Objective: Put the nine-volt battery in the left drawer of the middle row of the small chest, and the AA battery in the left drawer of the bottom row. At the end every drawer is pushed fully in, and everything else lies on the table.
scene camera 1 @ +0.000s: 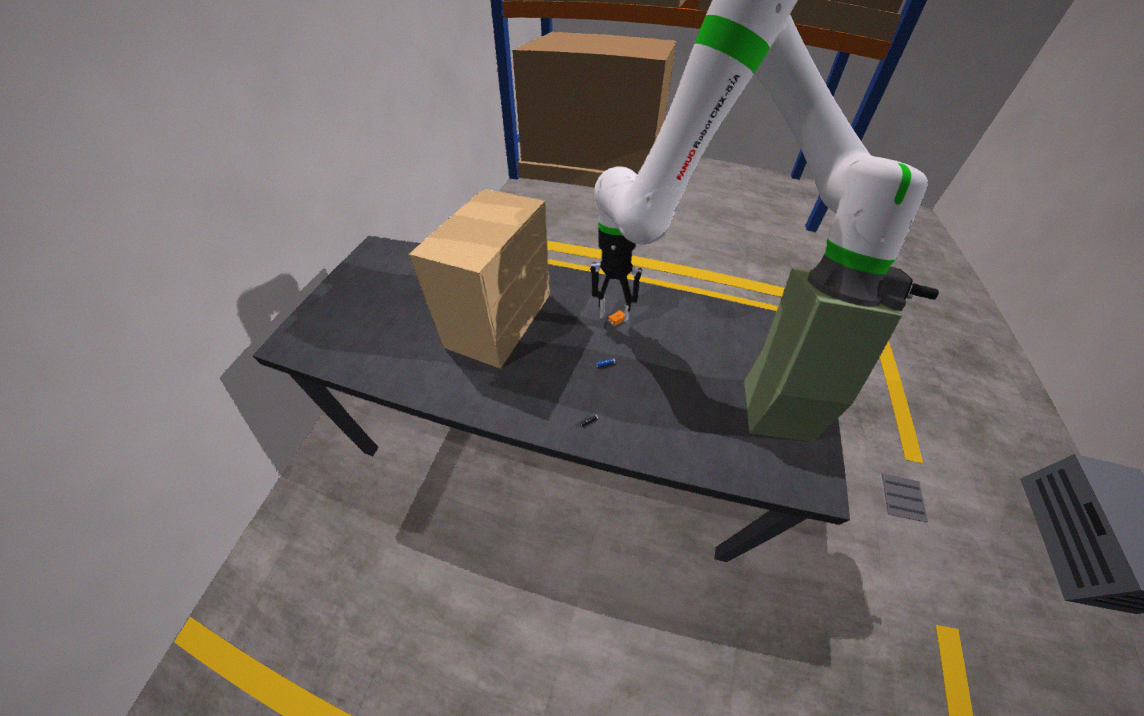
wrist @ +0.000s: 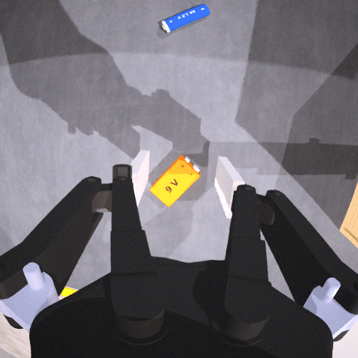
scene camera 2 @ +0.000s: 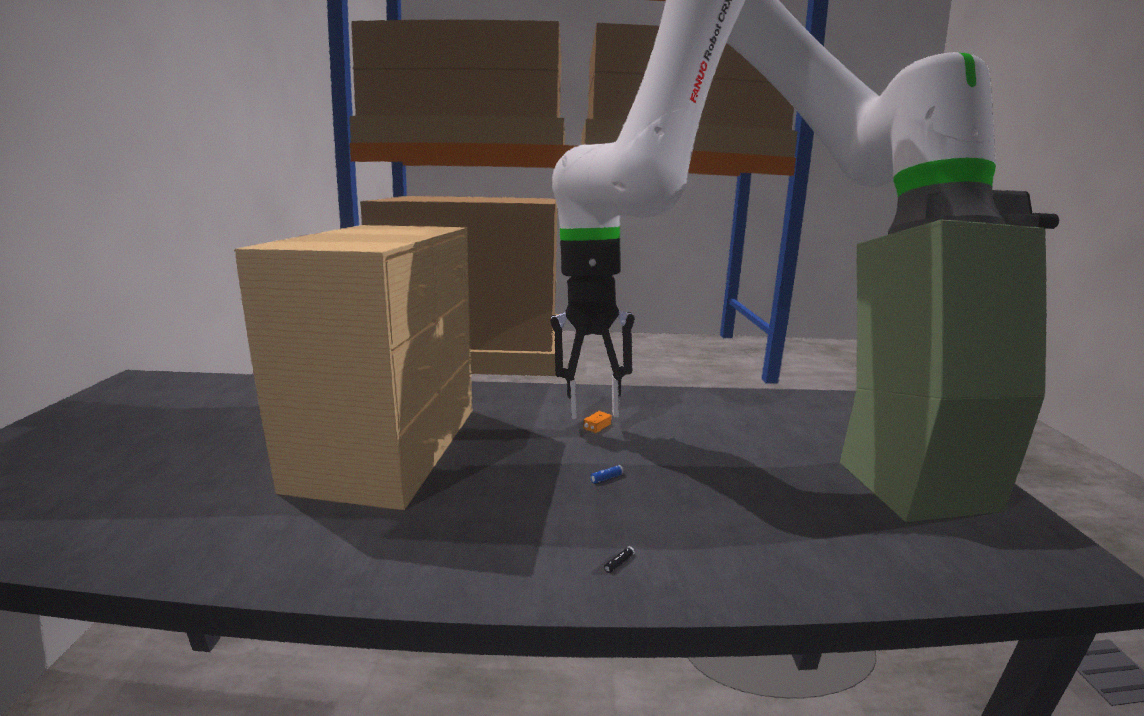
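Where they show: gripper, fingertip midpoint: (scene camera 1: 614, 317) (scene camera 2: 594, 415); arm's base, origin of the base link: (scene camera 1: 843, 289) (scene camera 2: 944, 236).
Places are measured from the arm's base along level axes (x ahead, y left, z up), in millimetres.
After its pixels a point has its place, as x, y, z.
Note:
The orange nine-volt battery (scene camera 1: 618, 318) {468, -95, -344} (scene camera 2: 598, 422) {472, -85, -345} (wrist: 172, 187) lies on the table, marked "9 V". My gripper (scene camera 1: 614, 314) {479, -84, -331} (scene camera 2: 594, 413) {479, -84, -331} (wrist: 182, 167) points down over it, partly open, with a pad on either side and gaps between pads and battery. The blue AA battery (scene camera 1: 605, 363) {460, 73, -349} (scene camera 2: 607, 474) {460, 74, -350} (wrist: 186, 18) lies on the table, nearer the scene cameras. The wooden chest (scene camera 1: 459, 303) {799, 167, -148} (scene camera 2: 329, 371) {801, 167, -177} stands to the left in the scene views. Its drawer fronts face right, are seen at a steep angle and look closed.
A slim black battery (scene camera 1: 588, 420) {452, 250, -351} (scene camera 2: 619, 558) {451, 252, -352} lies nearer the table's front edge. The green pedestal (scene camera 1: 831, 354) {1, 114, -76} (scene camera 2: 944, 354) {62, 141, -132} carrying the arm stands at the right of the dark table (scene camera 1: 337, 337) {1259, 233, -362} (scene camera 2: 126, 523) {1062, 253, -361}. A storage rack (scene camera 1: 504, 92) (scene camera 2: 341, 126) with boxes stands behind.

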